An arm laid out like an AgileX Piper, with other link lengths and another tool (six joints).
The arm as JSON. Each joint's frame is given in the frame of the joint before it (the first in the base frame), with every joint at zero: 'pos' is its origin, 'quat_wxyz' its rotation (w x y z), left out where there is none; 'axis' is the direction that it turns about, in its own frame. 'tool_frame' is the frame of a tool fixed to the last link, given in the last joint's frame.
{
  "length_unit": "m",
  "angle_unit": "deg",
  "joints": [
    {
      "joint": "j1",
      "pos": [
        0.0,
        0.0,
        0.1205
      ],
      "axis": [
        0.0,
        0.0,
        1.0
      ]
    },
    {
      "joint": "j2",
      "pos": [
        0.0,
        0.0,
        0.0
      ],
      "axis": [
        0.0,
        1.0,
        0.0
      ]
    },
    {
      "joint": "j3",
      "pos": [
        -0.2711,
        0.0,
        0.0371
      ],
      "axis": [
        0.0,
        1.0,
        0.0
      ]
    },
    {
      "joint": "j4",
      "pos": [
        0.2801,
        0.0,
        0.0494
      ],
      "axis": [
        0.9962,
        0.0,
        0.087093
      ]
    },
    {
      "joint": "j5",
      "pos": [
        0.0,
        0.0,
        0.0
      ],
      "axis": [
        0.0,
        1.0,
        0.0
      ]
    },
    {
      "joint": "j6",
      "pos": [
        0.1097,
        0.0,
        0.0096
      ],
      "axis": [
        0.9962,
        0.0,
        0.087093
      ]
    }
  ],
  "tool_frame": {
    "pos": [
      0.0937,
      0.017,
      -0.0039
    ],
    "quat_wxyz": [
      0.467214,
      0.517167,
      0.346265,
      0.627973
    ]
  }
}
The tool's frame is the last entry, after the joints.
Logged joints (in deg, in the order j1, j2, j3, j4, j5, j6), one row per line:
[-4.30, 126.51, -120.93, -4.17, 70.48, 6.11]
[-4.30, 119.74, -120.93, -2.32, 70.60, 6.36]
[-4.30, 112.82, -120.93, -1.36, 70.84, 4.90]
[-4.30, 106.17, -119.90, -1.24, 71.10, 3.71]
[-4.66, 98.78, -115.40, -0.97, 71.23, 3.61]
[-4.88, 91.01, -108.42, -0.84, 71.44, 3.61]
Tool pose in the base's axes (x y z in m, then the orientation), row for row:
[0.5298, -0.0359, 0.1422, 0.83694, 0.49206, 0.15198, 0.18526]
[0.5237, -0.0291, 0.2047, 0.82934, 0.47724, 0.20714, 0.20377]
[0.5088, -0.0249, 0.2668, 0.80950, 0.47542, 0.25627, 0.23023]
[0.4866, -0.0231, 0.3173, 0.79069, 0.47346, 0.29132, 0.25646]
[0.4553, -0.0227, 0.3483, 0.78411, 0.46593, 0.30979, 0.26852]
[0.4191, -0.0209, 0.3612, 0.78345, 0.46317, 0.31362, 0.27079]
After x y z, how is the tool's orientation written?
As a quaternion, x y z w.
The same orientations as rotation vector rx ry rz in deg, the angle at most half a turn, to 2 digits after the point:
[135.12, 79.44, 24.54]
[132.56, 76.28, 33.11]
[127.59, 74.93, 40.39]
[122.94, 73.61, 45.29]
[121.16, 72.00, 47.87]
[120.92, 71.49, 48.41]

